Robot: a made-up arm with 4 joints.
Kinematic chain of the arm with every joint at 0, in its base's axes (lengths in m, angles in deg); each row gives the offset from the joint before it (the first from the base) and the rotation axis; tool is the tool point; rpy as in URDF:
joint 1: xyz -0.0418 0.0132 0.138 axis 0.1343 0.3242 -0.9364
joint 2: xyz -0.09 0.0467 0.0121 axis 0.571 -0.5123 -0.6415
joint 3: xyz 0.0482 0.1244 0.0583 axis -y
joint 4: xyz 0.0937 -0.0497 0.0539 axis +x
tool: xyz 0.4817 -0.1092 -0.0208 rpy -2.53 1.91 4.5
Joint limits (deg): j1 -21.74..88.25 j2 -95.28..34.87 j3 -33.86..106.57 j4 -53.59..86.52
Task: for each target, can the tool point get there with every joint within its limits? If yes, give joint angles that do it. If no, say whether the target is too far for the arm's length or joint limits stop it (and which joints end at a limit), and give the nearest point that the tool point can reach.
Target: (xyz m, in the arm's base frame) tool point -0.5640 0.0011 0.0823
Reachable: no: joint limits stop it (at a limit: joint 2, joint 3, joint 4) | nearest point -0.5715 -0.1565 0.5476 | short by 0.491 m
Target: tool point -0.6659 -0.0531 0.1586
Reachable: no: joint limits stop it (at a limit: joint 1, joint 2, joint 3, joint 4) | nearest point -0.5710 -0.1627 0.5456 | short by 0.413 m
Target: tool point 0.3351 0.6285 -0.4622
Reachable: no: too far | nearest point 0.2375 0.4645 -0.2746 | short by 0.268 m
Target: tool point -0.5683 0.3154 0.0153
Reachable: no: joint limits stop it (at a limit: joint 1, joint 2, joint 4) | nearest point -0.3477 0.6449 0.1464 | short by 0.418 m
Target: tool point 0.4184 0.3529 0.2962
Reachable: yes | joints -4.28 -30.85 29.82 24.41
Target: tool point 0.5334 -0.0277 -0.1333
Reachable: yes | joints 72.91 -70.28 30.38 -12.72
